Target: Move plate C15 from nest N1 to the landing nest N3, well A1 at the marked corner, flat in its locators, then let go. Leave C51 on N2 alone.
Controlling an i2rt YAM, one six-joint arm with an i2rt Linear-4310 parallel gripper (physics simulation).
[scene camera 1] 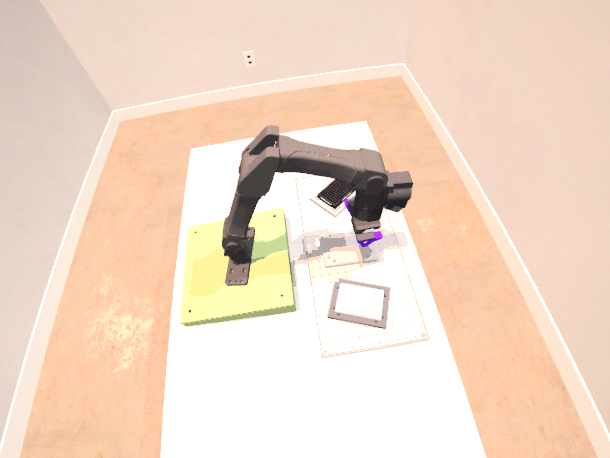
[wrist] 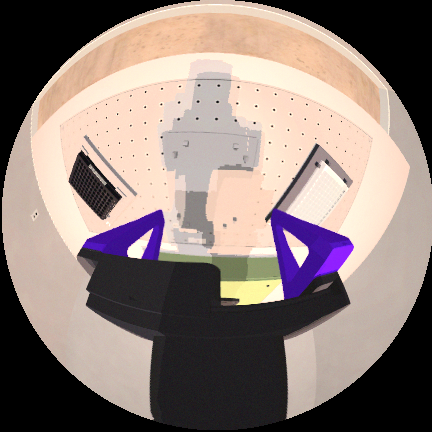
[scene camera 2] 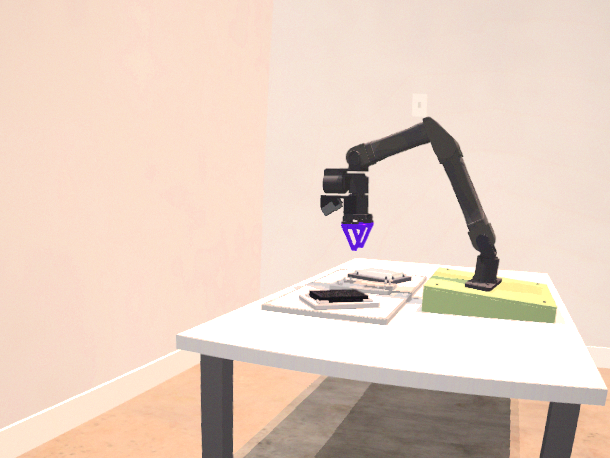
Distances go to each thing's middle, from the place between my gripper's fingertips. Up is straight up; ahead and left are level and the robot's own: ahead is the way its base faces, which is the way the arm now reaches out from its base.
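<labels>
My gripper's 18 cm to the left of the white gridded plate [scene camera 1: 355, 300], and it's 9 cm above it. There's the black gridded plate [wrist: 86, 179] too, and that one's 23 cm to the left of my hand, 6 cm behind it and 9 cm below it.
</labels>
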